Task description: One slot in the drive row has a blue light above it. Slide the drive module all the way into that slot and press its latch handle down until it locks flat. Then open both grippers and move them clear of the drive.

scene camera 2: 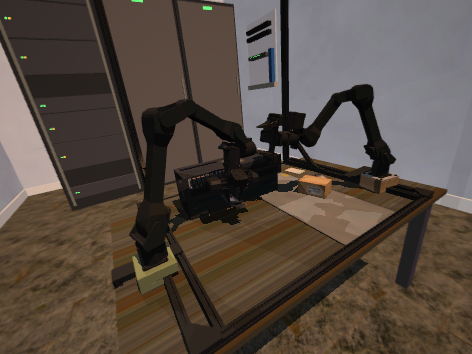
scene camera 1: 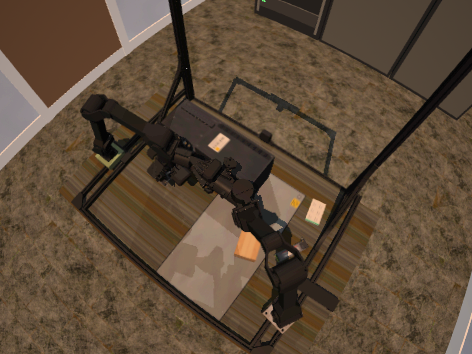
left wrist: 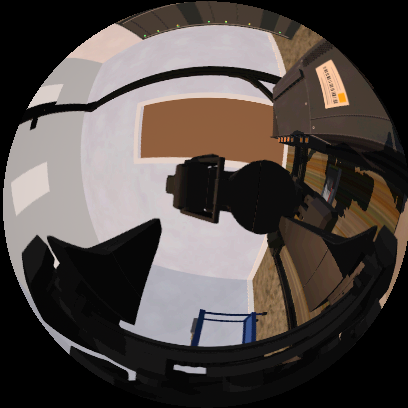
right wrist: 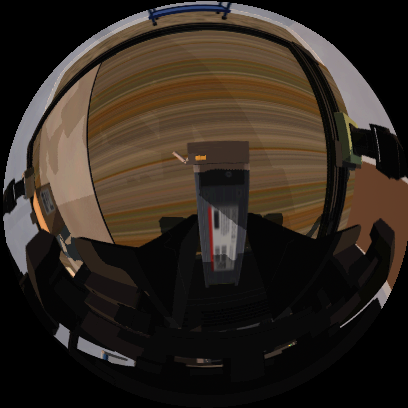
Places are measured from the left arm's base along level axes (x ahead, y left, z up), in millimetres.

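Pixels of known places: left gripper, fingertip midpoint: (scene camera 2: 255, 139) (scene camera 1: 190, 162) (left wrist: 222, 223); right gripper, fingertip midpoint: (scene camera 2: 233, 201) (scene camera 1: 171, 172) (left wrist: 324, 203) (right wrist: 222, 219); left arm's base at its link origin: (scene camera 2: 379, 174) (scene camera 1: 283, 313); right arm's base at its link origin: (scene camera 2: 153, 259) (scene camera 1: 109, 153) (right wrist: 355, 140).
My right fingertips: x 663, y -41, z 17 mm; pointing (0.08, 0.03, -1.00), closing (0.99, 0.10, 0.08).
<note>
For each thing: its top centre in the pictures, then the offset to it from my right fingertips. "pt": a spot on its surface instead. Level surfaces: height alone.
- drive module at its top centre: (right wrist: 215, 240) (left wrist: 325, 198) (scene camera 2: 233, 198) 5 mm back, 13 mm right, 8 mm up
- dark drive box at its top centre: (right wrist: 264, 354) (left wrist: 284, 102) (scene camera 1: 190, 122) (scene camera 2: 201, 167) 74 mm ahead, 166 mm right, 103 mm up
- drive row at a spot on its surface: (left wrist: 294, 140) pt 47 mm ahead, 93 mm right, 87 mm up
- orange carton at its top centre: (right wrist: 39, 218) (scene camera 1: 249, 241) (scene camera 2: 314, 179) 396 mm back, 51 mm right, 16 mm down
- grey mat at its surface level: 76 mm down
- pale card at its top centre: (scene camera 1: 315, 211) 486 mm back, 340 mm right, 77 mm down
The drive module (right wrist: 225, 227) (left wrist: 330, 183) is a narrow grey bar with a red-and-white label; its pale latch handle (right wrist: 179, 157) sticks out beside the dark front end. My right gripper (right wrist: 222, 219) (scene camera 2: 236, 192) is shut on the module and holds it over the table before the dark drive box (scene camera 1: 200, 125) (scene camera 2: 265, 175) (left wrist: 295, 112). The drive row (left wrist: 294, 140) (scene camera 2: 199, 183) shows orange tabs in the left wrist view. I cannot make out the blue light or which slot it marks. My left gripper (scene camera 2: 262, 132) is open and empty, raised near the box.
An orange carton (scene camera 1: 247, 246) (scene camera 2: 315, 186) stands on the grey mat (scene camera 1: 172, 270) (scene camera 2: 345, 232). A pale card (scene camera 1: 316, 211) lies beyond the mat. The black table frame (scene camera 1: 185, 75) has an upright behind the drive box. Both forearms reach close together in front of and over the box.
</note>
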